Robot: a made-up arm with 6 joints. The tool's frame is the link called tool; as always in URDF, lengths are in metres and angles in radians. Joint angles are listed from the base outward. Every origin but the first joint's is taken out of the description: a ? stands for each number. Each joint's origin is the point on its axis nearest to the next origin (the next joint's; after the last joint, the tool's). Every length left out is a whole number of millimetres.
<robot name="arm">
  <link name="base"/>
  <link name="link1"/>
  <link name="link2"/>
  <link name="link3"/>
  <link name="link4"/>
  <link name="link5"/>
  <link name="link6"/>
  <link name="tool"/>
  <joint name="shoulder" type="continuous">
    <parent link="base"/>
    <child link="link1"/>
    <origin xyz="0 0 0.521" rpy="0 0 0"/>
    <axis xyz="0 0 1"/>
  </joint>
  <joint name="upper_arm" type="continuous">
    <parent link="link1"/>
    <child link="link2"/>
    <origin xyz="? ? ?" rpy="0 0 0"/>
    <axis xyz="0 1 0"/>
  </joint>
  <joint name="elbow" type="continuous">
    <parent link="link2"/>
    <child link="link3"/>
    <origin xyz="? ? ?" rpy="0 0 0"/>
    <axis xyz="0 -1 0"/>
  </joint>
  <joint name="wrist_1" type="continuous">
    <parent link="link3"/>
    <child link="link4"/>
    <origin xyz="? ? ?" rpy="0 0 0"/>
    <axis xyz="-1 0 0"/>
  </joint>
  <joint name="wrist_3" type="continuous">
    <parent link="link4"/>
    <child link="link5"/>
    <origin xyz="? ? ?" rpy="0 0 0"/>
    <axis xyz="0 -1 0"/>
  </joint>
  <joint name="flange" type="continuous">
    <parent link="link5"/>
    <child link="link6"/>
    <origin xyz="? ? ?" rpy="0 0 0"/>
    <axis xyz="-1 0 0"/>
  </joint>
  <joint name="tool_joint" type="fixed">
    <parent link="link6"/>
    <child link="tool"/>
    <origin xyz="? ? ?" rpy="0 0 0"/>
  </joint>
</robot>
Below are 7 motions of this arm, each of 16 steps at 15 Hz.
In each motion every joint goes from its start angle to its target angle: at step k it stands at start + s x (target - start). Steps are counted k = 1, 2, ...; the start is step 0. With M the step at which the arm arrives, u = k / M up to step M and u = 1 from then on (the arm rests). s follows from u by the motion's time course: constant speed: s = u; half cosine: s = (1 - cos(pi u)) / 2; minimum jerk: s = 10 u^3 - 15 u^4 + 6 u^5.
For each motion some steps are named. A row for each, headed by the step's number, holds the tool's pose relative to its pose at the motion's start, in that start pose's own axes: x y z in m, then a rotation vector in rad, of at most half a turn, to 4 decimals.
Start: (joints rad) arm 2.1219 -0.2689 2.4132 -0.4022 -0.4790 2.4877
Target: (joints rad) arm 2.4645 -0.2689 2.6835 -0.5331 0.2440 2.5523
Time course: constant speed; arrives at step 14
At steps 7, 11, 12, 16:
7: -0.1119 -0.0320 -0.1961 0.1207 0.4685 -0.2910
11: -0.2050 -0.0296 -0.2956 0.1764 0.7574 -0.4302
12: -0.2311 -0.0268 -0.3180 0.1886 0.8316 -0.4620
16: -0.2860 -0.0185 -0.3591 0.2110 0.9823 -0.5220

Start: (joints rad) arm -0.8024 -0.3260 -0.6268 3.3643 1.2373 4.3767
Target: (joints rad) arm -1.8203 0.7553 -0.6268 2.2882 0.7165 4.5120
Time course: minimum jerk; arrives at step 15
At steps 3, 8, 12, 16:
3: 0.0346 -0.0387 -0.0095 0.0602 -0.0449 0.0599
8: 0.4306 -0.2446 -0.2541 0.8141 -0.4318 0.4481
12: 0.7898 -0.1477 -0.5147 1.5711 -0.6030 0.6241
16: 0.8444 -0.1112 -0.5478 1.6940 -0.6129 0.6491

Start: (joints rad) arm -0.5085 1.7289 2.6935 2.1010 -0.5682 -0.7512
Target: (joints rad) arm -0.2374 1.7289 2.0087 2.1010 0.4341 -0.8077
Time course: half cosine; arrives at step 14
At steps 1, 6, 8, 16:
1: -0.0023 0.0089 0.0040 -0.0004 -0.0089 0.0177
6: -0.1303 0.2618 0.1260 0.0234 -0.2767 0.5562
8: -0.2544 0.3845 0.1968 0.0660 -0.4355 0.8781
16: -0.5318 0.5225 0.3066 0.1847 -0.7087 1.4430

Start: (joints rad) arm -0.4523 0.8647 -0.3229 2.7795 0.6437 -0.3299
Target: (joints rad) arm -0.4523 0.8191 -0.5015 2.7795 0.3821 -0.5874
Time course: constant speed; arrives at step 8
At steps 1, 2, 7, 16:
1: 0.0053 0.0072 0.0054 0.0356 0.0178 -0.0013
2: 0.0104 0.0145 0.0109 0.0711 0.0355 -0.0031
7: 0.0338 0.0525 0.0405 0.2458 0.1240 -0.0193
16: 0.0380 0.0604 0.0468 0.2802 0.1416 -0.0240

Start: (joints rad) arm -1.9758 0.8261 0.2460 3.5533 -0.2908 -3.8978
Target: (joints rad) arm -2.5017 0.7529 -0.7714 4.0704 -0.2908 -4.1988
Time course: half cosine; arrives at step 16
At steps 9, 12, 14, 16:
9: -0.2645 -0.4742 -0.2913 0.1547 0.4884 -0.3457
12: -0.4548 -0.5752 -0.4194 0.2860 0.6997 -0.4450
14: -0.5420 -0.5955 -0.4700 0.3524 0.7876 -0.4762
16: -0.5731 -0.5995 -0.4870 0.3772 0.8181 -0.4855

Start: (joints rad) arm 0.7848 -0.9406 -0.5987 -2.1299 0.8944 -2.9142
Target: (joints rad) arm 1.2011 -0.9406 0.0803 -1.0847 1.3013 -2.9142
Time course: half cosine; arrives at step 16
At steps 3, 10, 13, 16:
3: -0.0227 -0.0440 -0.0011 -0.0195 -0.0037 -0.0832
10: -0.2013 -0.3400 -0.1118 0.0763 0.0907 -0.6758
13: -0.2574 -0.4272 -0.2004 0.2047 0.1828 -0.8603
16: -0.2746 -0.4551 -0.2395 0.2630 0.2258 -0.9210

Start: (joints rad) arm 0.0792 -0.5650 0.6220 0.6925 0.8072 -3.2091
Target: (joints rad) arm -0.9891 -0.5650 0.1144 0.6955 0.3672 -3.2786
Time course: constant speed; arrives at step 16
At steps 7, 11, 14, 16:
7: -0.0864 -0.1190 0.1767 -0.3066 -0.5178 -0.2050
11: -0.1826 -0.1100 0.2651 -0.5157 -0.8222 -0.2441
14: -0.2659 -0.0694 0.3071 -0.6863 -1.0471 -0.2325
16: -0.3230 -0.0297 0.3193 -0.8058 -1.1930 -0.2041

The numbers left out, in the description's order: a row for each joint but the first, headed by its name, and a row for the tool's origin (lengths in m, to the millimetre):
upper_arm: 0.159 0 0
elbow: 0 0 0.806
wrist_1: 0.642 0 0.154
wrist_3: 0 0 0
flange: 0.162 0 0
tool: 0 0 0

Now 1 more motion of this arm.
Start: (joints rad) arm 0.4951 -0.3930 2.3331 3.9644 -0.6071 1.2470
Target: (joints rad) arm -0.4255 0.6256 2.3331 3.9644 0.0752 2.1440
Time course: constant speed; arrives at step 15
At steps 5, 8, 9, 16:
5: -0.3004 -0.1901 -0.4147 -0.2422 0.4017 -0.3396
8: -0.5742 -0.2824 -0.5404 -0.4679 0.6972 -0.4930
9: -0.6730 -0.3100 -0.5558 -0.5547 0.8019 -0.5340
16: -1.2297 -0.4368 -0.3536 -1.1740 1.4665 -0.6704

